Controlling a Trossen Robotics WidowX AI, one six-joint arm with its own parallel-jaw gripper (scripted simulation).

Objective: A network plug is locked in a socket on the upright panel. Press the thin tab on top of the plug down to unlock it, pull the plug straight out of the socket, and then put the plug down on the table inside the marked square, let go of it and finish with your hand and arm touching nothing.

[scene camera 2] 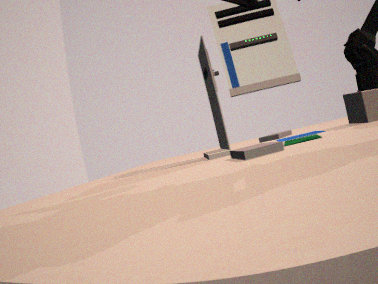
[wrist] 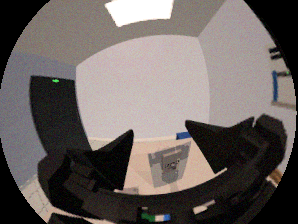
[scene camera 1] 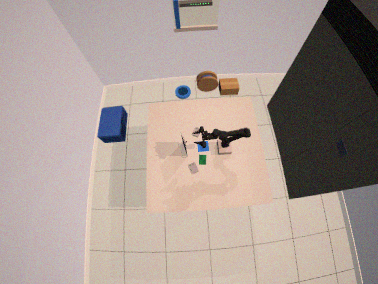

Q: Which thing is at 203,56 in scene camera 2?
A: A grey panel.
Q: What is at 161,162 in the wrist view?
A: A grey panel.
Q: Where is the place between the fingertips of my gripper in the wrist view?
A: At 159,127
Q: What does my gripper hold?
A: Nothing.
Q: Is my gripper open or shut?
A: Open.
